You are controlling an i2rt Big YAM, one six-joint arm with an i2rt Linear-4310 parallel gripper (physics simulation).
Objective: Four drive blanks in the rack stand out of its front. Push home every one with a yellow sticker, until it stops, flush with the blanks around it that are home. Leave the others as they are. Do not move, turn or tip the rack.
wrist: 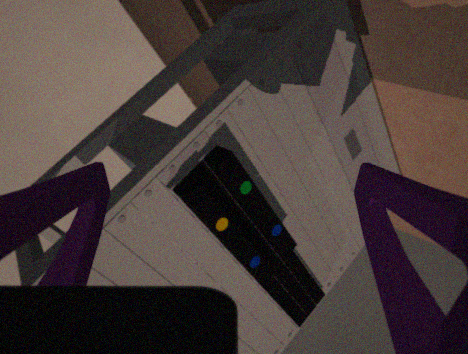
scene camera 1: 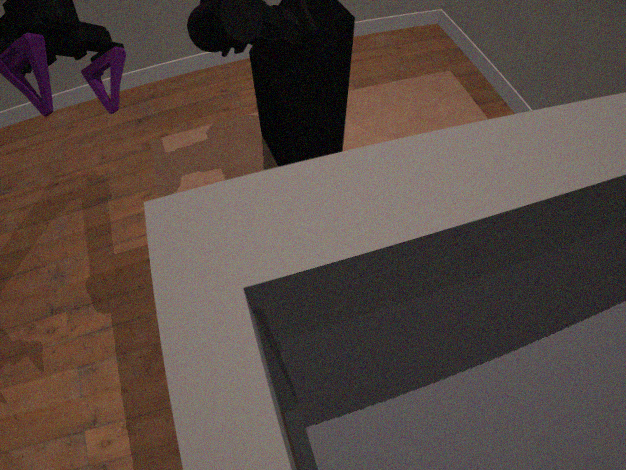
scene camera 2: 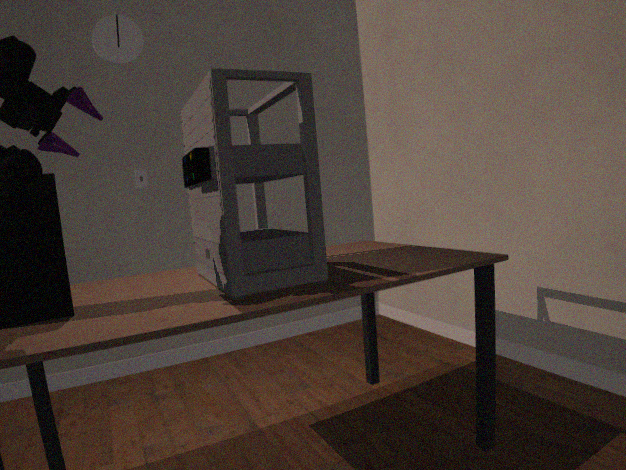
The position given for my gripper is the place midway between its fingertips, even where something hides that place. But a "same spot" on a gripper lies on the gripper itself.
Scene:
my gripper: wrist; scene camera 1 84, 113; scene camera 2
same spot on my gripper: (wrist: 61, 306) = (scene camera 2: 56, 110)

